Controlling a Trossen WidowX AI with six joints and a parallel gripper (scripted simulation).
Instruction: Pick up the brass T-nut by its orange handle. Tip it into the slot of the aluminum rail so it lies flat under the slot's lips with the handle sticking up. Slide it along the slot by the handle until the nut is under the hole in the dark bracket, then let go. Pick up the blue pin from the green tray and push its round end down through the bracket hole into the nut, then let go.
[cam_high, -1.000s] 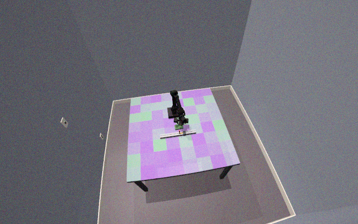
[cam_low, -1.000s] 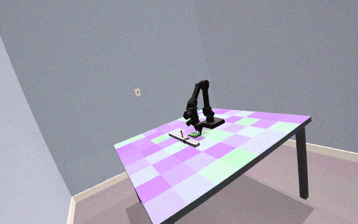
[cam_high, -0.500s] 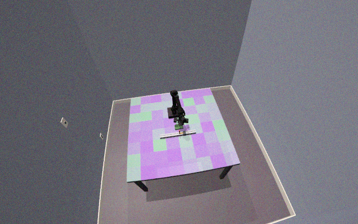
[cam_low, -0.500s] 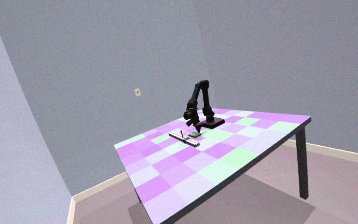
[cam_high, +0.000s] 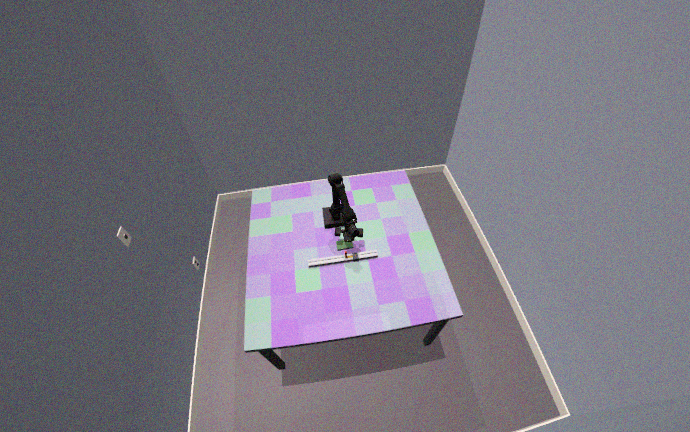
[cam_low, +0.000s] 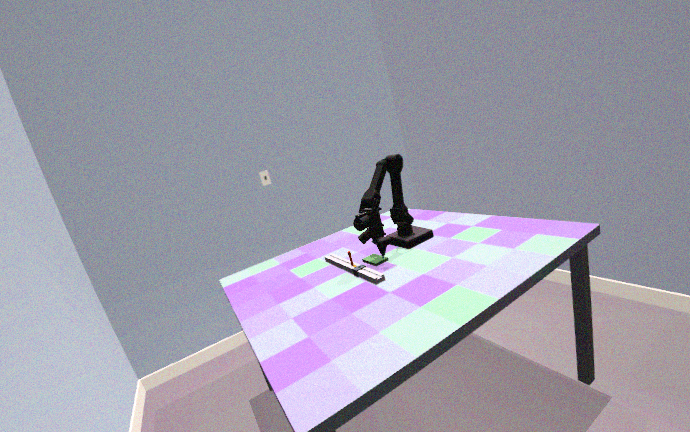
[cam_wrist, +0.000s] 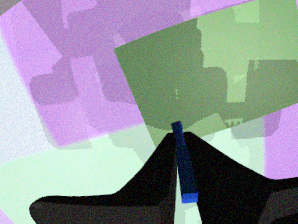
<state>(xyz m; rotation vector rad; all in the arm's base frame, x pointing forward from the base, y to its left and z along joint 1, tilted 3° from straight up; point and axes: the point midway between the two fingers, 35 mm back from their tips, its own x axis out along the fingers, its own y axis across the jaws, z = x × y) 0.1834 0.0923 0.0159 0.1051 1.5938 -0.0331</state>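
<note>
Now: gripper tip 20 mm to the left of the green tray, 20 mm short of it and 20 mm above it. Round my gripper tip: blue pin right at my gripper tip.
</note>
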